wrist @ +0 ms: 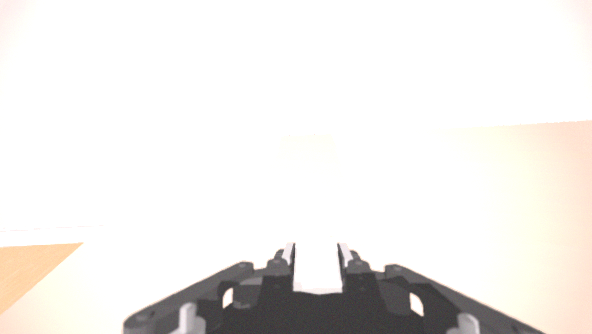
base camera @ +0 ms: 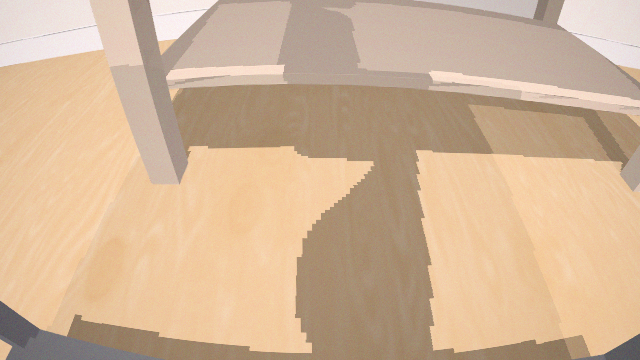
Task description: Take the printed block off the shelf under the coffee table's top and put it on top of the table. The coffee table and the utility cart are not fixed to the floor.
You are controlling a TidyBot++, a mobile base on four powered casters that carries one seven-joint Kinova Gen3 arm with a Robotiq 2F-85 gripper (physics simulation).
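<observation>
The printed block looks white and overexposed in the wrist view. My gripper is shut on it, one finger on each side. The block and gripper are over the pale top of the coffee table, which is strongly washed out. Whether the block's underside touches the top cannot be told. In the base camera view the table's lower shelf and front left leg show; the block and gripper do not show there.
The wooden floor shows in front of the table and past the top's left edge. Part of the right front leg is at the base view's right border. A wall with a white baseboard stands behind. The utility cart does not show.
</observation>
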